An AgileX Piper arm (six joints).
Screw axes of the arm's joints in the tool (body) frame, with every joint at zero. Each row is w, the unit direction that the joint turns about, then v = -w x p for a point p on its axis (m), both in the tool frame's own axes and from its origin. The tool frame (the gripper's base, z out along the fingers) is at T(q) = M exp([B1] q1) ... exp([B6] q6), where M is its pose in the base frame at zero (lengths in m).
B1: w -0.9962 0 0.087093 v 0 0.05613 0
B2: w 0 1 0 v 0.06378 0 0.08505
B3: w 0 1 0 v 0.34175 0 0.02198
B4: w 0 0 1 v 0 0 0
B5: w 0 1 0 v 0.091 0 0
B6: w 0 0 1 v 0 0 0
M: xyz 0.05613 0 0.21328 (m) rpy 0 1.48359 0 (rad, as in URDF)
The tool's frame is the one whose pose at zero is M.
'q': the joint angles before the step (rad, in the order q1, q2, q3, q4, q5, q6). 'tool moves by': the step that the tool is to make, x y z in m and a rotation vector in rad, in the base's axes. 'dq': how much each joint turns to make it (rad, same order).
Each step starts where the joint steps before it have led.
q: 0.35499 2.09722 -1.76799 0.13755 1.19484 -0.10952
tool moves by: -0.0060 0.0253 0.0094 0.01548 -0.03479 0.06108
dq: 0.05825 0.00009 -0.03566 0.00199 -0.00204 -0.00362
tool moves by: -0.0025 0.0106 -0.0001 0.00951 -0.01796 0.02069
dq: 0.02405 0.00242 -0.00232 0.00186 -0.02061 0.00016
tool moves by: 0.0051 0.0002 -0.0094 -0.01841 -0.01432 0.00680
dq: -0.00020 0.02250 -0.00154 -0.02139 -0.02566 -0.00581
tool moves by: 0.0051 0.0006 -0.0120 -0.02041 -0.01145 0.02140
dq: 0.00017 0.02739 -0.00012 -0.01924 -0.02717 -0.02004
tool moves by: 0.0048 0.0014 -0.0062 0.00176 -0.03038 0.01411
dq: -0.00008 0.01506 0.00032 -0.00691 -0.04240 -0.01681
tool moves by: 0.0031 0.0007 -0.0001 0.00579 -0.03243 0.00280
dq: 0.00002 0.00184 -0.00031 -0.00701 -0.03319 -0.00392
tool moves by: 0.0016 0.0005 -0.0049 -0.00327 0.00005 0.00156
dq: 0.00000 0.01101 0.00007 -0.00236 -0.00955 -0.00177
